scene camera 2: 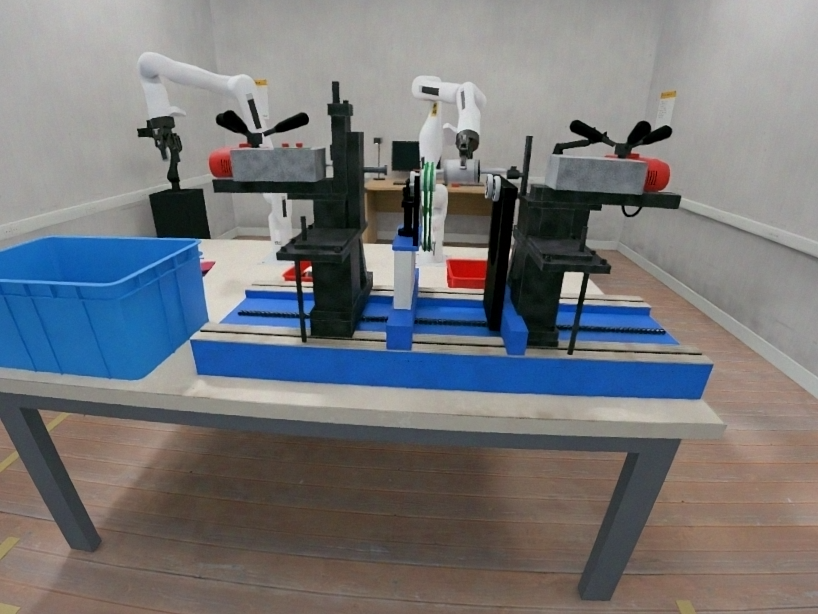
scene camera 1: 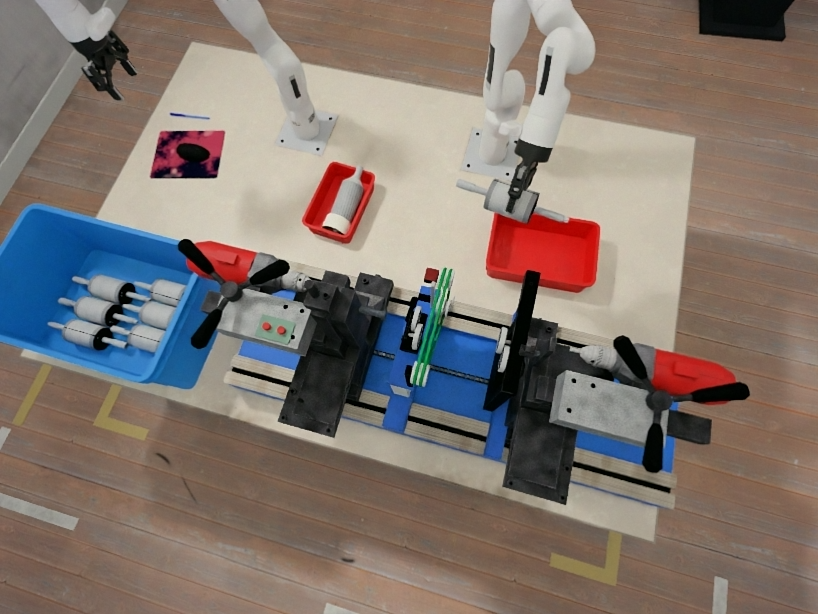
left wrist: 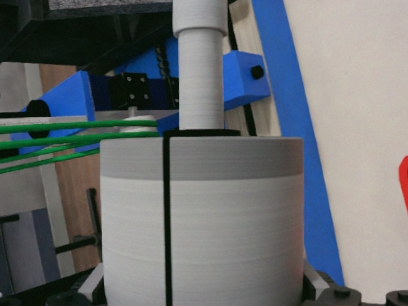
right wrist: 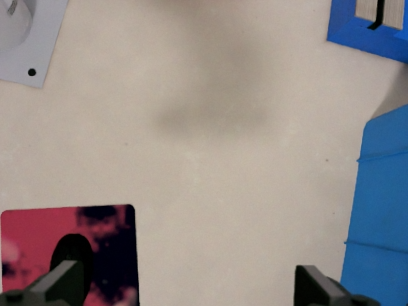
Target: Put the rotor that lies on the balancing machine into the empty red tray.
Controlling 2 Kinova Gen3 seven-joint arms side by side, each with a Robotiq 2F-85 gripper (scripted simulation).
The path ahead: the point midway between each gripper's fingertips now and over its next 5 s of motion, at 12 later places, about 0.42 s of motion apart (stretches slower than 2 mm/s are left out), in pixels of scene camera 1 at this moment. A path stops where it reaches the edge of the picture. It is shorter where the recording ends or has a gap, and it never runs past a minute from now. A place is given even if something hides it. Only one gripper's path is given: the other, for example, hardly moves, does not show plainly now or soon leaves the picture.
My left gripper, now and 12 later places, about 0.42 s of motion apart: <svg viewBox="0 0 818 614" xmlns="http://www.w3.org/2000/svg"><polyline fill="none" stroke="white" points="511,210 516,213 520,216 525,218 529,221 533,224 536,226 540,229 542,230 546,232 547,233 549,234 550,235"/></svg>
